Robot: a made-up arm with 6 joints.
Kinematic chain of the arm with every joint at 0, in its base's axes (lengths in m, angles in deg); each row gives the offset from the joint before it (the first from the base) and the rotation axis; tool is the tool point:
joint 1: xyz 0 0 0.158 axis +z
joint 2: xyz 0 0 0 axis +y
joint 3: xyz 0 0 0.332 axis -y
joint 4: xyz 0 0 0 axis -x
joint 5: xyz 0.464 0 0 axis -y
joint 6: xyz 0 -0.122 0 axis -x
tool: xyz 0 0 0
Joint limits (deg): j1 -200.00..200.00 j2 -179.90..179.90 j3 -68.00..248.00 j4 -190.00..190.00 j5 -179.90..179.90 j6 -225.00..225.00
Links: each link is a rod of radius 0.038 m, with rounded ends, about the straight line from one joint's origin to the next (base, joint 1, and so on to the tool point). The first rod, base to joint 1, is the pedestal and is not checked.
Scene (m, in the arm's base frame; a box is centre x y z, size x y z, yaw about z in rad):
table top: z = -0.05
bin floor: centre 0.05 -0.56 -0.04 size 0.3 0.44 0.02 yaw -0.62
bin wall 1: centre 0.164 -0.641 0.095 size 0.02 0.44 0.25 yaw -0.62
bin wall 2: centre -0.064 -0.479 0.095 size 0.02 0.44 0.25 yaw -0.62
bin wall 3: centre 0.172 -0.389 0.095 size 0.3 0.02 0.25 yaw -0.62
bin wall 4: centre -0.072 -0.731 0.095 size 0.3 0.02 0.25 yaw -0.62
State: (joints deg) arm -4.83 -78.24 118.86 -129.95 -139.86 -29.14
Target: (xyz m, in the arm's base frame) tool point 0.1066 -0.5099 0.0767
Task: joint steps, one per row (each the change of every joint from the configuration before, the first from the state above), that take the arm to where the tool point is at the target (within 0.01 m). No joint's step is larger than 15 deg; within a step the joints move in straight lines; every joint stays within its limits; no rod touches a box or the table.
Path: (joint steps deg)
1: -12.63 10.68 -12.86 1.23 -1.03 -1.86
2: -12.62 10.68 -12.85 1.22 -1.04 -1.85
3: -12.63 10.68 -12.86 1.23 -1.03 -1.86
4: -12.63 10.68 -12.86 1.23 -1.04 -1.85
5: -12.63 10.68 -12.86 1.22 -1.03 -1.86
6: -12.62 10.68 -12.85 1.23 -1.04 -1.85
7: -0.23 12.48 -9.69 4.60 1.55 2.78
8: -0.22 12.48 -9.68 4.60 1.56 2.78
9: -0.22 12.48 -9.69 4.60 1.55 2.79
10: -0.22 12.48 -9.68 4.61 1.55 2.78

